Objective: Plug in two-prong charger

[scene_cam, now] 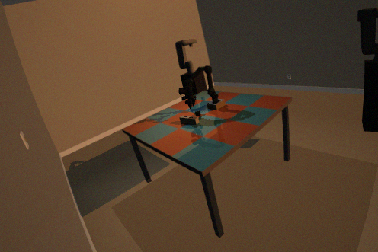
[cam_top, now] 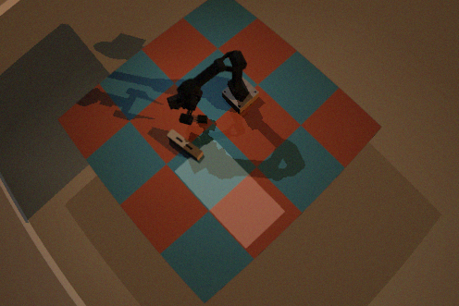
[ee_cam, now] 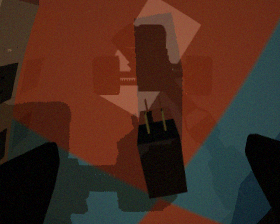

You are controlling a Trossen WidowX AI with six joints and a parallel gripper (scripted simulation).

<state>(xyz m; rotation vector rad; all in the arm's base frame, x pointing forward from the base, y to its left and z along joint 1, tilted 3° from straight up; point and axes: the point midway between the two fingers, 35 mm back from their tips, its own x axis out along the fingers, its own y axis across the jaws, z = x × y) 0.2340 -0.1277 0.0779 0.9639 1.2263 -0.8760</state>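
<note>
Right now my gripper tip is 1 cm past the two-prong charger, 2 cm to the right of it and 7 cm above it.
</note>
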